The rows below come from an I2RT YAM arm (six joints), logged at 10 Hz.
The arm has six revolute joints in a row. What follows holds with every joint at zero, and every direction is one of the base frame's. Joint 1 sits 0.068 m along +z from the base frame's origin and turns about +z. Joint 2 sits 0.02 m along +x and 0.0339 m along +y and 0.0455 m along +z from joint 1 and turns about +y. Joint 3 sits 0.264 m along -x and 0.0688 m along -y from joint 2 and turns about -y. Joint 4 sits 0.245 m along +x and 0.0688 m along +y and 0.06 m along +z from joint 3 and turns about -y. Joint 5 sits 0.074 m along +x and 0.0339 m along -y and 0.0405 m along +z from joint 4 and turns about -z. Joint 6 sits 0.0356 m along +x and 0.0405 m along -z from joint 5 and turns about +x. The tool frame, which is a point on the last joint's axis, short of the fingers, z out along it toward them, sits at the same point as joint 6; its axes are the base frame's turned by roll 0, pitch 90 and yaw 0 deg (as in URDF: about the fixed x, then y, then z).
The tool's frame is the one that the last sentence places.
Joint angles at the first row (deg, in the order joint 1, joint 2, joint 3, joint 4, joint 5, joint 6):
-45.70, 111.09, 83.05, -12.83, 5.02, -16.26
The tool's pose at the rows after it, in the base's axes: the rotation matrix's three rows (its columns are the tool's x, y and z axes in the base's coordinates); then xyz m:
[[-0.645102, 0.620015, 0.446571], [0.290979, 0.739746, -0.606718], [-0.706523, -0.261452, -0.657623]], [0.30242, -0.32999, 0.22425]
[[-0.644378, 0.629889, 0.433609], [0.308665, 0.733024, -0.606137], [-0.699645, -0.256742, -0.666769]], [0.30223, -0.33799, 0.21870]
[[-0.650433, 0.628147, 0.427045], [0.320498, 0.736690, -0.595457], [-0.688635, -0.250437, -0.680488]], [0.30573, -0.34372, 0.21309]
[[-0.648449, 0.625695, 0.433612], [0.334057, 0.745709, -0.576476], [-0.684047, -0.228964, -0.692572]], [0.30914, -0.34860, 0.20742]
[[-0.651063, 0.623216, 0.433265], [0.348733, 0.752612, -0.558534], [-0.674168, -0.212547, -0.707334]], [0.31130, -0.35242, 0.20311]
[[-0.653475, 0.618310, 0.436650], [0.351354, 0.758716, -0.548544], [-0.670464, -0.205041, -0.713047]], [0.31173, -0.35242, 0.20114]
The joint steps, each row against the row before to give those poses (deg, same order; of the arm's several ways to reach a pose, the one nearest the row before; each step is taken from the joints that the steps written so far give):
-1.41, 1.32, 1.58, -0.70, -0.10, 0.26
-0.70, 1.67, 1.32, -0.35, 0.00, 0.27
-0.18, 1.92, 1.85, -0.97, -0.26, 0.09
-0.17, 1.76, 1.58, -0.70, -1.14, 0.52
-0.18, 1.42, 1.50, -1.24, -0.79, 0.35
0.00, 0.26, 0.09, -0.26, -0.53, 0.01

